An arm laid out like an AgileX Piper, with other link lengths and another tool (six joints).
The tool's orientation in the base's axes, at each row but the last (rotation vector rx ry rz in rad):
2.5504, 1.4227, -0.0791
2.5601, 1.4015, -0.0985
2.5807, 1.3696, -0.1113
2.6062, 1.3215, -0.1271
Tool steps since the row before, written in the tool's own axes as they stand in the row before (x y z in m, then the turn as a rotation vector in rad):
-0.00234, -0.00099, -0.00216, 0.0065, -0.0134, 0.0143
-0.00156, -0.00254, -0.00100, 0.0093, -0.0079, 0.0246
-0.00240, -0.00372, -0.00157, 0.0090, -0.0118, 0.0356
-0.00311, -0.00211, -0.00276, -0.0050, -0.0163, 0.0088
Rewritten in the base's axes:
-0.00221, -0.00098, 0.00230, -0.0070, 0.0091, -0.0171
-0.00302, 0.00026, 0.00082, -0.0004, 0.0063, -0.0267
-0.00448, 0.00043, 0.00135, -0.0034, 0.0056, -0.0380
-0.00360, -0.00060, 0.00290, -0.0159, 0.0034, -0.0102

